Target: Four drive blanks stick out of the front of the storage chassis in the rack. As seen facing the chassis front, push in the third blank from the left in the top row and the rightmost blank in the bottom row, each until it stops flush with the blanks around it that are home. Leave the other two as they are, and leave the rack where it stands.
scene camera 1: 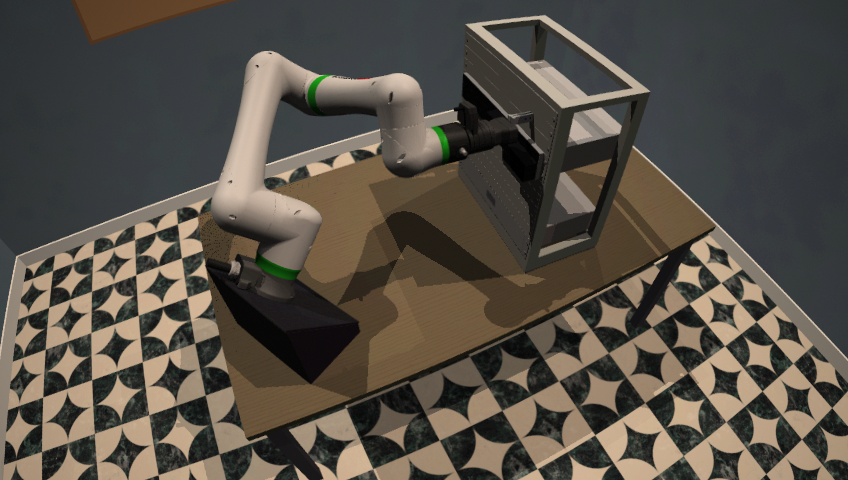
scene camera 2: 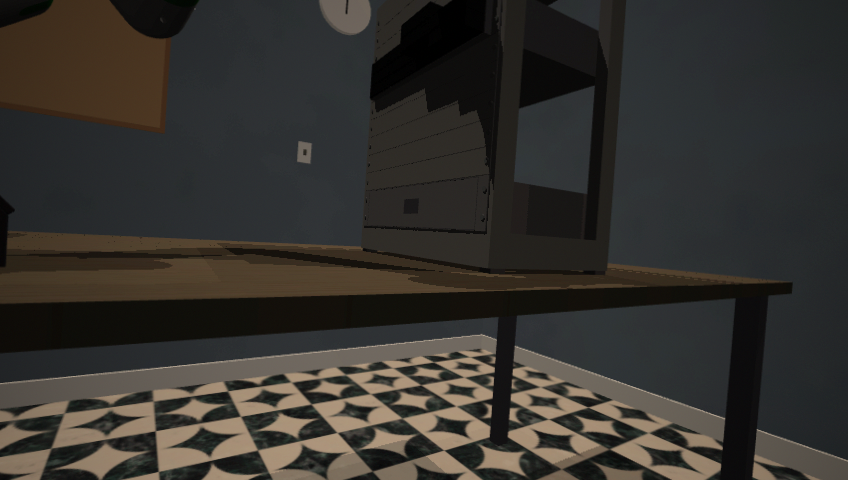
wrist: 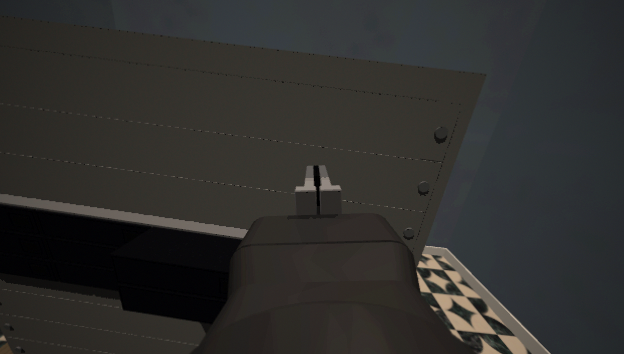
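The storage chassis is a black band across the rack front. A dark block of projecting blank material stands out from it; in the wrist view it is left of the gripper body. Single blanks, their rows and how far each projects are too dark to tell. My gripper is shut, with nothing seen between its fingers. Its tips are in front of the pale panels above the chassis in the wrist view; contact cannot be told. The gripper body hides the right part of the chassis there.
The grey rack stands on the wooden table. Pale filler panels with screw heads at the right edge lie above the chassis. A light ledge runs along the chassis top.
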